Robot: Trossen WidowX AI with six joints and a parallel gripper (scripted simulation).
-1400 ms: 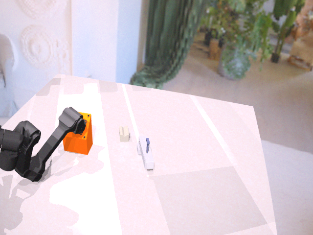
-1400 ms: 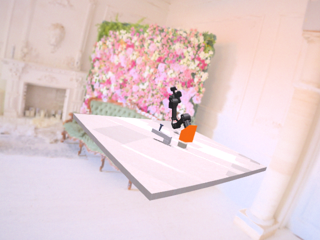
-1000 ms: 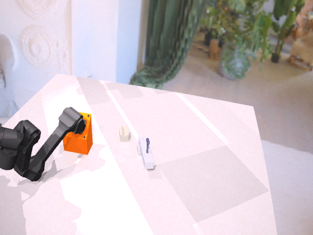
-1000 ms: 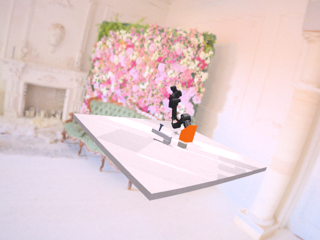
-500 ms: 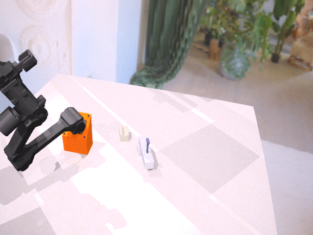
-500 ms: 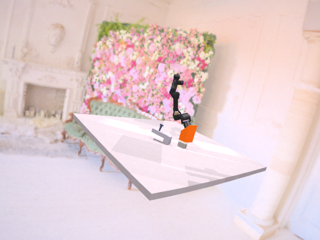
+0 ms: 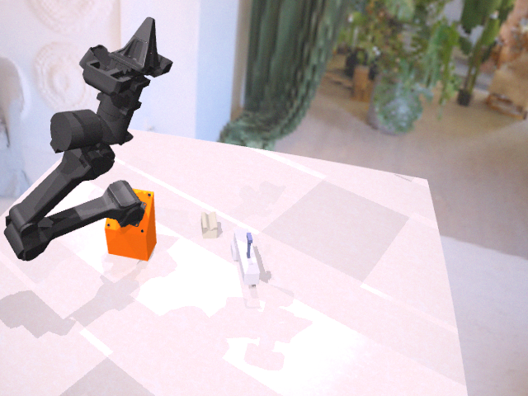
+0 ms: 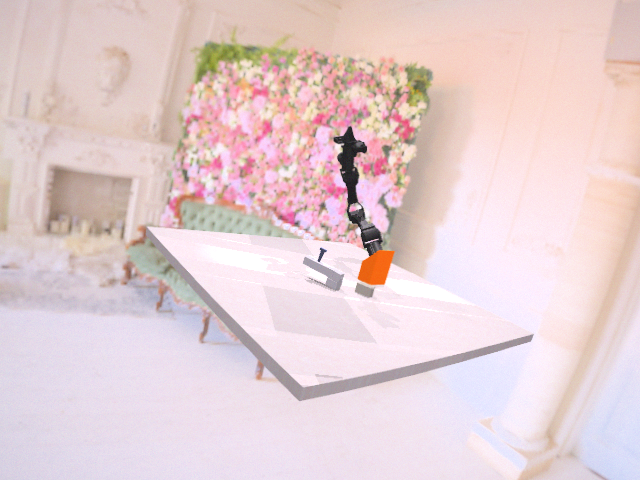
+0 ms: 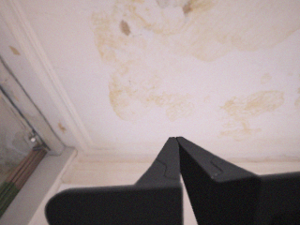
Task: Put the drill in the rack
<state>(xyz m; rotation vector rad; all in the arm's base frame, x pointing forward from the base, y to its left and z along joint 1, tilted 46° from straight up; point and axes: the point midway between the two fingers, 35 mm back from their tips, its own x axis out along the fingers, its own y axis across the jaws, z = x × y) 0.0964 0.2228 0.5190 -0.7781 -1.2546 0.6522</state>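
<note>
Right now my gripper tip is 56 cm above the blue key, 21 cm to the right of it and 13 cm short of it. From my gripper tip the other things lie so: drill (61 cm below, 25 cm to the left, 11 cm ahead); housing block (61 cm below, 24 cm to the left, 12 cm ahead).
</note>
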